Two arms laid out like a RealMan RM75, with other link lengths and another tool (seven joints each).
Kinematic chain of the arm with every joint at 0, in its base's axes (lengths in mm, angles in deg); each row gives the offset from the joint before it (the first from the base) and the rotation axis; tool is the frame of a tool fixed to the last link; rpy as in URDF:
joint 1: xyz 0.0 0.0 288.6 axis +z
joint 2: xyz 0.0 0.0 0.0 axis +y
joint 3: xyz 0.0 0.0 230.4 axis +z
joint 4: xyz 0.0 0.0 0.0 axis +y
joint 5: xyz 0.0 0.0 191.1 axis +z
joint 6: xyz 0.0 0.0 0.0 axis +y
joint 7: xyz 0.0 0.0 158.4 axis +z
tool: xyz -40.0 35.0 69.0 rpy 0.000 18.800 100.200
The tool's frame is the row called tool.
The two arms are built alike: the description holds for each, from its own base.
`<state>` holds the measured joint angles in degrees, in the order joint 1, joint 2, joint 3, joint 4, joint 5, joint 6, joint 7, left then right.
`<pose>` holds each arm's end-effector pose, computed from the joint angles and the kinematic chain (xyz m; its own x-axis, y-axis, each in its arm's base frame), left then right.
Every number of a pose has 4 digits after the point.
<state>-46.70 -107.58 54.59 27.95 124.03 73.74 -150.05 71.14 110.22 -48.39 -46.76 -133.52 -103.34 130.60</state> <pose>-0.1943 0.3603 -0.0137 0.9024 -0.3783 0.2062 -0.3211 -0.9097 -0.2634 -0.0309 0.3667 0.0236 -0.5497 -0.7643 0.3371 -0.8129 0.5824 -0.0051</pose>
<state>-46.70 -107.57 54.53 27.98 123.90 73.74 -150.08 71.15 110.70 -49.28 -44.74 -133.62 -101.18 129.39</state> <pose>-0.1936 0.3608 -0.0134 0.9020 -0.3783 0.2079 -0.3200 -0.9093 -0.2661 -0.0271 0.3682 0.0142 -0.5502 -0.7648 0.3353 -0.8136 0.5814 -0.0088</pose>
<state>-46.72 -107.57 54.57 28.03 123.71 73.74 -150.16 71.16 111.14 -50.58 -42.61 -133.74 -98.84 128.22</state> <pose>-0.1927 0.3612 -0.0133 0.9015 -0.3784 0.2100 -0.3191 -0.9090 -0.2681 -0.0219 0.3695 0.0037 -0.5526 -0.7658 0.3289 -0.8145 0.5799 -0.0182</pose>
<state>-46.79 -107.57 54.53 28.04 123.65 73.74 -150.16 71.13 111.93 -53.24 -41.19 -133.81 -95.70 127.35</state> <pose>-0.1919 0.3617 -0.0131 0.9008 -0.3797 0.2109 -0.3198 -0.9084 -0.2694 -0.0163 0.3709 -0.0104 -0.5500 -0.7769 0.3067 -0.8221 0.5683 -0.0349</pose>
